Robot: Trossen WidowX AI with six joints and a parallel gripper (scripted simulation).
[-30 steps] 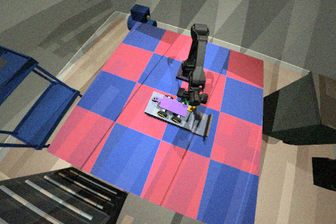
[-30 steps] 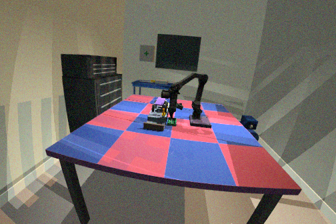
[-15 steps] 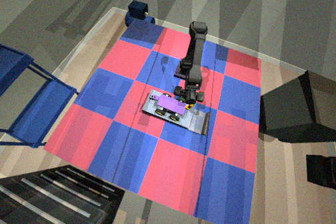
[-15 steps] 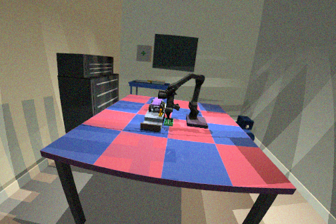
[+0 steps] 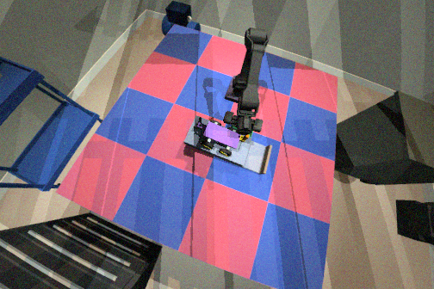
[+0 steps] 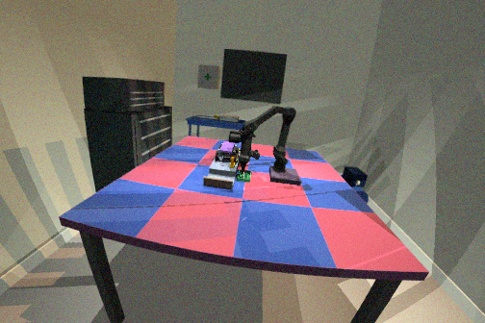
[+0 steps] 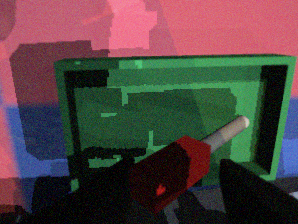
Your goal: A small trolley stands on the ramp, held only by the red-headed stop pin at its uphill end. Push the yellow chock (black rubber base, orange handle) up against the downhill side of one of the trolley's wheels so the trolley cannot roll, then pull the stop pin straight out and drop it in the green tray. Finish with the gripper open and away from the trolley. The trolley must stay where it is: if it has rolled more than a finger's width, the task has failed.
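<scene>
Now: gripper tip 1 cm to the right of the red-headed stop pin and 1 cm above it. Also, from my gripper tip: green tray: 1 cm behind, 1 cm to the left, 5 cm below; grey ramp: 10 cm ahead, 11 cm to the right, 1 cm above; yellow chock: 6 cm ahead, 1 cm to the right, 4 cm above.
</scene>
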